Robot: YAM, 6 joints.
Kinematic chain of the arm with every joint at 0, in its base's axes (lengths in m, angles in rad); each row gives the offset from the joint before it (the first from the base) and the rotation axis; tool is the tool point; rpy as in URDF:
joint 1: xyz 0 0 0.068 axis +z
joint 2: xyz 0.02 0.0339 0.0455 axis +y
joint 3: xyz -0.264 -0.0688 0 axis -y
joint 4: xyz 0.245 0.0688 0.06 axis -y
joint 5: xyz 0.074 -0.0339 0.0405 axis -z
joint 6: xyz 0.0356 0 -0.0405 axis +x
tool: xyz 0 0 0 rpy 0 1.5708 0
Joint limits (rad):
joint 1: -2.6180..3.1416
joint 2: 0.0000..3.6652
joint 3: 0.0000..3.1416
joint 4: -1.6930..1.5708
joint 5: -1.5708..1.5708
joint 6: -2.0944..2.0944
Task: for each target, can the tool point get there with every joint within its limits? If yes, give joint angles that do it. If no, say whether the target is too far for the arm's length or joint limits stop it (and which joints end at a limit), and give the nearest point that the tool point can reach.
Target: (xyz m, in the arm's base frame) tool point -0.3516 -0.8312 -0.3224
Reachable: no: too far | nearest point -0.2264 -0.5352 -0.1637 | short by 0.358 m
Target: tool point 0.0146 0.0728 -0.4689
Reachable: no: joint limits stop it (at a limit: joint 2) | nearest point 0.0232 0.1157 -0.3559 | short by 0.121 m
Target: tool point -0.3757 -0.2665 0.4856
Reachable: yes | joints 0.6737 0.5052 2.6919 0.0208 -0.8231 -0.3803
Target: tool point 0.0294 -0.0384 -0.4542
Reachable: no: joint limits stop it (at a limit: joint 2) | nearest point 0.0593 -0.0774 -0.3473 | short by 0.118 m
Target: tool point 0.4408 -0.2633 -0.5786
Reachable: no: too far | nearest point 0.3462 -0.2068 -0.3456 | short by 0.258 m
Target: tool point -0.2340 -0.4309 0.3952
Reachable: yes | joints -2.0333 2.2958 2.6581 -0.9563 0.5037 -0.0713
